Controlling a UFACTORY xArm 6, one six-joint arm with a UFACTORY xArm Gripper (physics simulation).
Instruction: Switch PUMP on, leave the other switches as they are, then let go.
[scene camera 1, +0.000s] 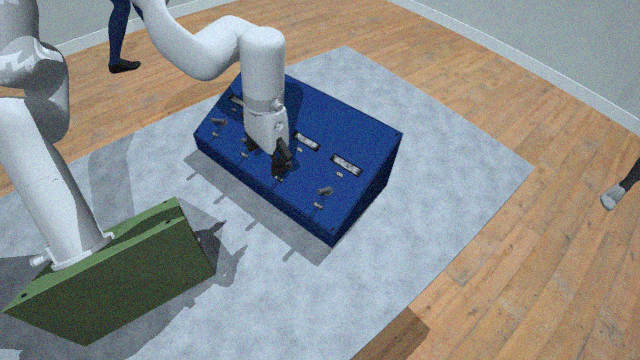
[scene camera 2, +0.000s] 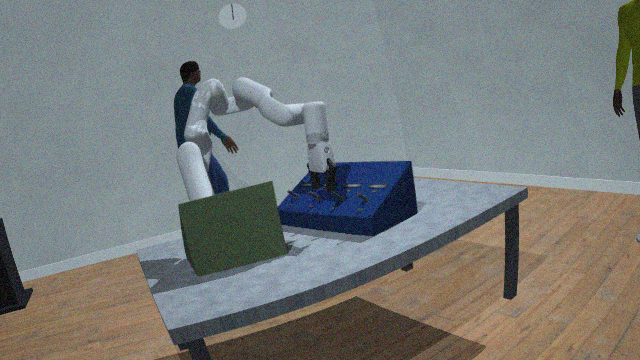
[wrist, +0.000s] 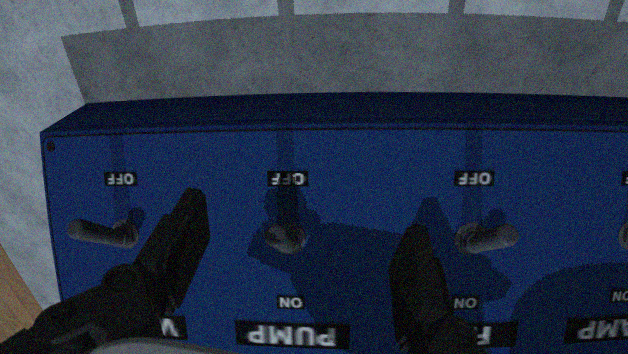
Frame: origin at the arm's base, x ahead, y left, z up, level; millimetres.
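Seen in the pictures: gripper, fingertip midpoint: (scene camera 1: 265, 160) (scene camera 2: 323, 189) (wrist: 303, 230); arm's base, link origin: (scene camera 1: 84, 252) (scene camera 2: 209, 220).
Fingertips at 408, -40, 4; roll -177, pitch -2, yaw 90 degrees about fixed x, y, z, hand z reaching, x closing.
Pixels of each thing's top centre, then the offset from my fingertips to it, as dx, dy, dz. Level surfaces: height alone.
- PUMP label, top centre: (wrist: 290, 341) (scene camera 1: 305, 139) +119, +3, -10
- PUMP lever, top centre: (wrist: 278, 263) +38, -10, -11
- VALVE lever, top centre: (wrist: 83, 254) (scene camera 1: 324, 185) +58, -129, -11
- FAN lever, top centre: (wrist: 501, 263) +18, +108, -11
- LAMP lever, top centre: (scene camera 1: 216, 115) -2, +226, -11
- grey table, surface height: dz -143
The blue switch box (scene camera 1: 345, 115) (scene camera 2: 390, 200) (wrist: 350, 155) has a sloped face. In the wrist view the PUMP label (wrist: 292, 335) is upside down, and the PUMP lever (wrist: 286, 237) is seen nearly end-on between its OFF and ON marks; in scene camera 2 it (scene camera 2: 338, 200) tilts much like its neighbours. My gripper (scene camera 1: 265, 161) (scene camera 2: 323, 189) (wrist: 303, 230) is open and empty, above the face, with its fingers spread to either side of the PUMP lever in the wrist view. In scene camera 1 the gripper hides that lever. The VALVE lever (scene camera 1: 325, 191) (wrist: 102, 233) and FAN lever (wrist: 487, 237) stand on either side.
The LAMP lever (scene camera 1: 218, 121) is at the box's far end, beyond FAN. A green block (scene camera 1: 115, 280) (scene camera 2: 232, 230) stands at the arm's base on the grey table (scene camera 1: 450, 200) (scene camera 2: 465, 200). A person in blue (scene camera 2: 185, 107) stands behind the arm.
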